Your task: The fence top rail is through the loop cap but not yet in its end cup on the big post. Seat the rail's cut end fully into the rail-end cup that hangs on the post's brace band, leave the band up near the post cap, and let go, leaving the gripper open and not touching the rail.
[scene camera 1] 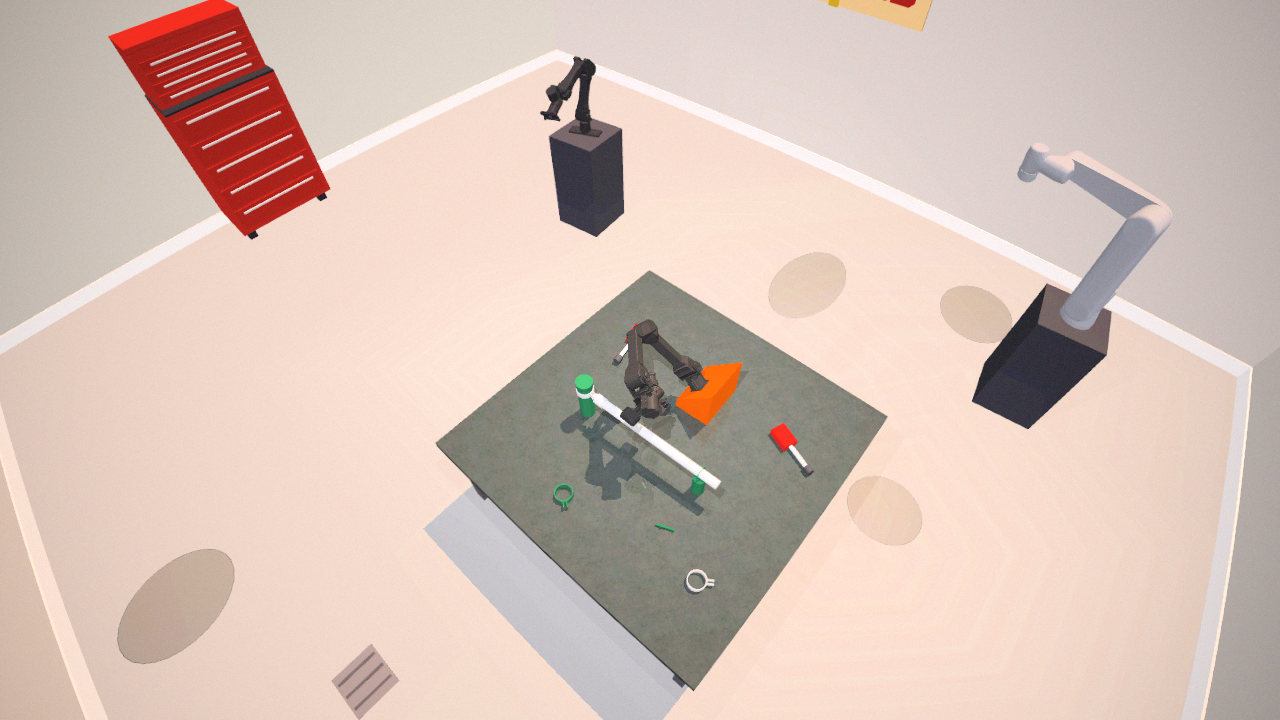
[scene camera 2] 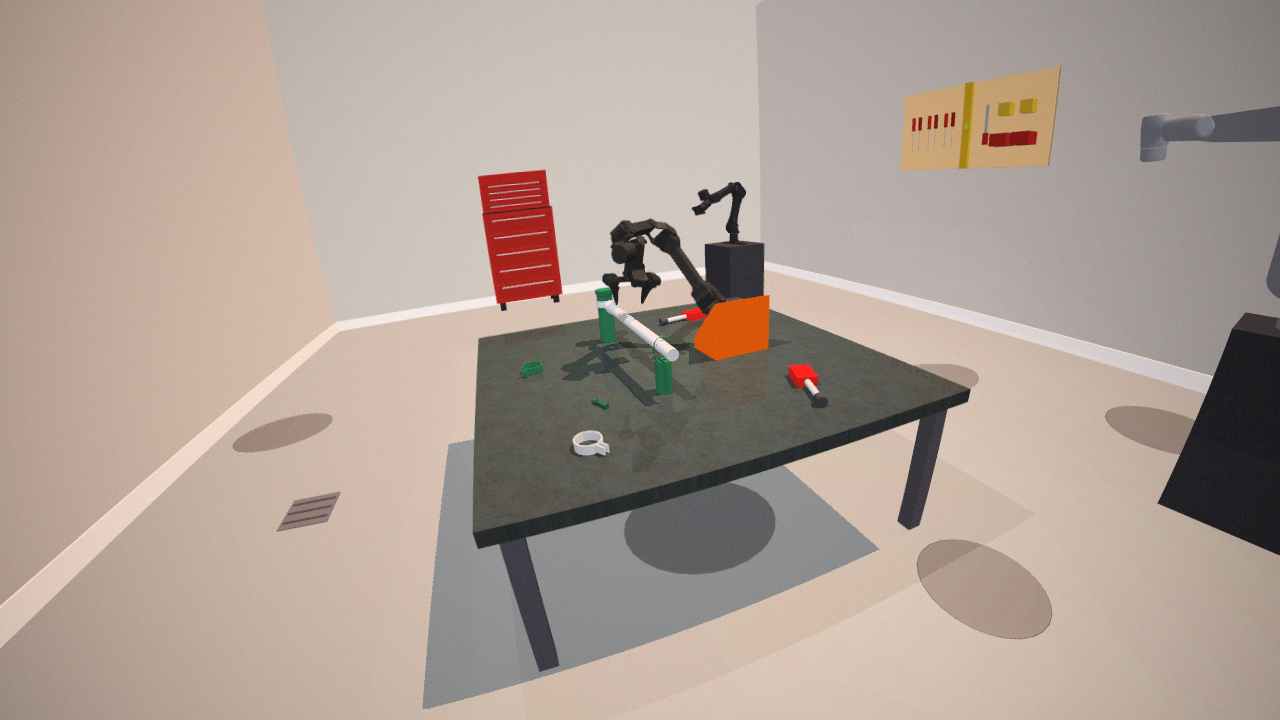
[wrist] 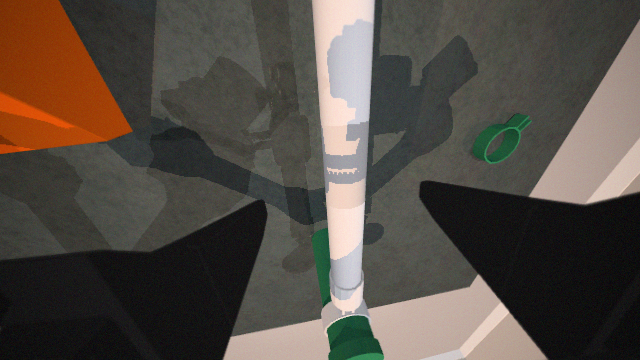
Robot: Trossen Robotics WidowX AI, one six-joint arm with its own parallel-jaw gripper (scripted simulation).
Labels:
white top rail: scene camera 1; scene camera 2 647, 335; wrist
same spot on white top rail: [wrist: 343, 43] = [scene camera 1: 652, 434]

